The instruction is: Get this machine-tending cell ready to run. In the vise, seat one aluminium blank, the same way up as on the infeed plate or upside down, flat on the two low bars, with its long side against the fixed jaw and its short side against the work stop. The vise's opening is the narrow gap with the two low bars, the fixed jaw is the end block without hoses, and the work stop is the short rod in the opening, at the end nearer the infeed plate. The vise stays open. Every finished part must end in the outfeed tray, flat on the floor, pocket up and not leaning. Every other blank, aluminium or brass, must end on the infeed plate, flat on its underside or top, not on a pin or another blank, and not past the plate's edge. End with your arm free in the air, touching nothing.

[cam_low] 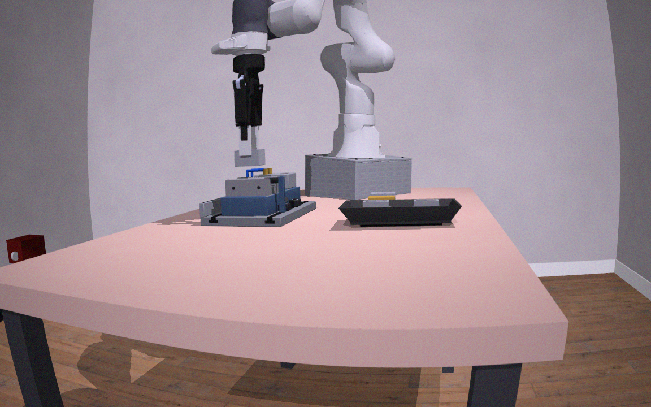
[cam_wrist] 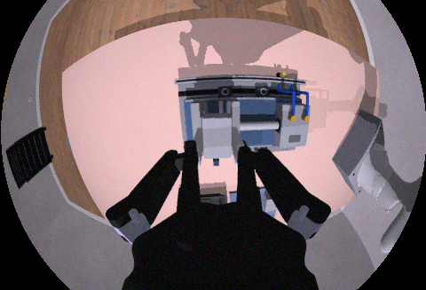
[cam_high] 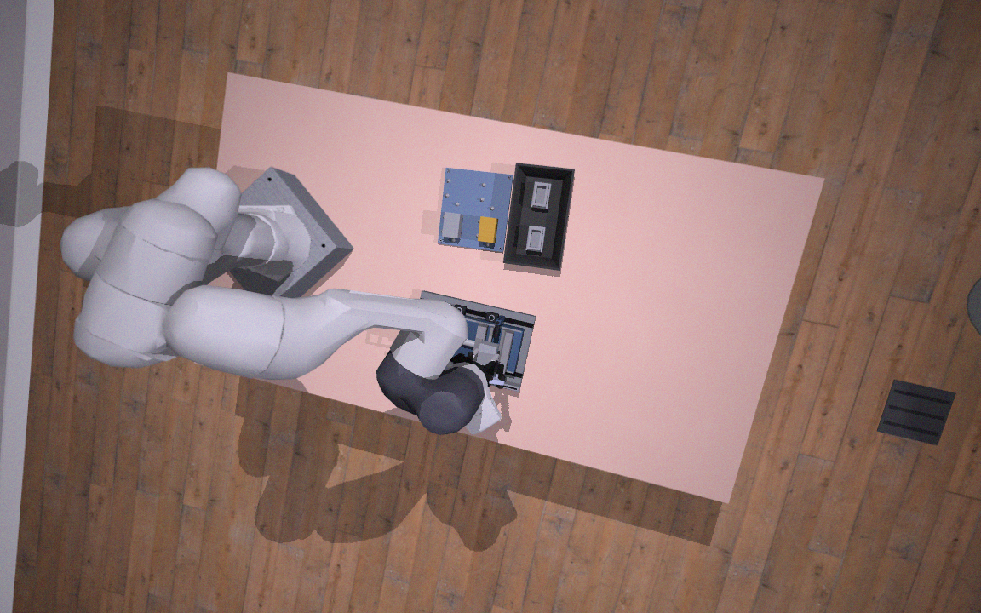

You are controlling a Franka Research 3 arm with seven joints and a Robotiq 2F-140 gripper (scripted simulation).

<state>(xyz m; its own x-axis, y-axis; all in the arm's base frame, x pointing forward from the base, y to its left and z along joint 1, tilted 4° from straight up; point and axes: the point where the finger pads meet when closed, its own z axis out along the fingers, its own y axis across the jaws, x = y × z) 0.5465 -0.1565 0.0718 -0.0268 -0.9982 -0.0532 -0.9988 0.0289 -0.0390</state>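
My hand is 40 mm above the aluminium blank. The rest, counted from my hand: cylinder: 160 mm behind, 10 mm to the left, 100 mm below; then brass blank: 80 mm behind, 280 mm to the left, 150 mm below; then vise: 70 mm behind, 10 mm to the left, 140 mm below.
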